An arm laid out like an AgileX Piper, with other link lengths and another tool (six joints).
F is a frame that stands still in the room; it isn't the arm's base.
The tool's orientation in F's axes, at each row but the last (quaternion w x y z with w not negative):
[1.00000 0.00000 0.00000 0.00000]
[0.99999 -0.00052 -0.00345 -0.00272]
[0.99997 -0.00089 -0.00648 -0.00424]
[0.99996 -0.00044 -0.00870 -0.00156]
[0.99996 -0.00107 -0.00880 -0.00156]
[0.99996 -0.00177 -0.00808 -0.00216]
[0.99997 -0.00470 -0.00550 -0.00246]
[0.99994 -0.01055 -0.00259 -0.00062]
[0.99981 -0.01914 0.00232 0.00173]
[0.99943 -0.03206 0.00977 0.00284]
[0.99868 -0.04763 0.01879 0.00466]
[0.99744 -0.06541 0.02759 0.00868]
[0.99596 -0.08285 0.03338 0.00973]
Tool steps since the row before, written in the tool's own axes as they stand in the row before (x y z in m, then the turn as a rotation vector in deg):
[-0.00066 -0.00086 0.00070 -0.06 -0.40 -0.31]
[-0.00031 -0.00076 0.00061 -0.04 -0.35 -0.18]
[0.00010 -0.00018 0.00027 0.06 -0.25 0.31]
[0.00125 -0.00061 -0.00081 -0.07 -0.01 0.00]
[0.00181 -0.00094 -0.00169 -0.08 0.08 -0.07]
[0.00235 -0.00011 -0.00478 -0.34 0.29 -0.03]
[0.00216 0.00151 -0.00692 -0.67 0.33 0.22]
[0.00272 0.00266 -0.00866 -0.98 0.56 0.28]
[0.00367 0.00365 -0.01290 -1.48 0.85 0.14]
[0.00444 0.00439 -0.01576 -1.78 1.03 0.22]
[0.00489 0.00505 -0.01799 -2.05 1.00 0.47]
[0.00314 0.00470 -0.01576 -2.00 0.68 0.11]
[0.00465 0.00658 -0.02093 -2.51 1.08 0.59]
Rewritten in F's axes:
[-0.00066 -0.00086 0.00070 -0.06 -0.40 -0.31]
[-0.00032 -0.00076 0.00061 -0.04 -0.35 -0.18]
[0.00009 -0.00018 0.00027 0.05 -0.25 0.31]
[0.00126 -0.00061 -0.00079 -0.07 -0.01 0.00]
[0.00184 -0.00095 -0.00166 -0.08 0.08 -0.07]
[0.00243 -0.00014 -0.00474 -0.34 0.29 -0.04]
[0.00224 0.00143 -0.00691 -0.67 0.34 0.21]
[0.00277 0.00247 -0.00870 -0.98 0.57 0.26]
[0.00360 0.00317 -0.01305 -1.48 0.85 0.11]
[0.00411 0.00339 -0.01609 -1.78 1.03 0.19]
[0.00416 0.00335 -0.01856 -2.04 1.02 0.45]
[0.00219 0.00264 -0.01639 -2.00 0.66 0.13]
[0.00312 0.00309 -0.02199 -2.49 1.13 0.57]

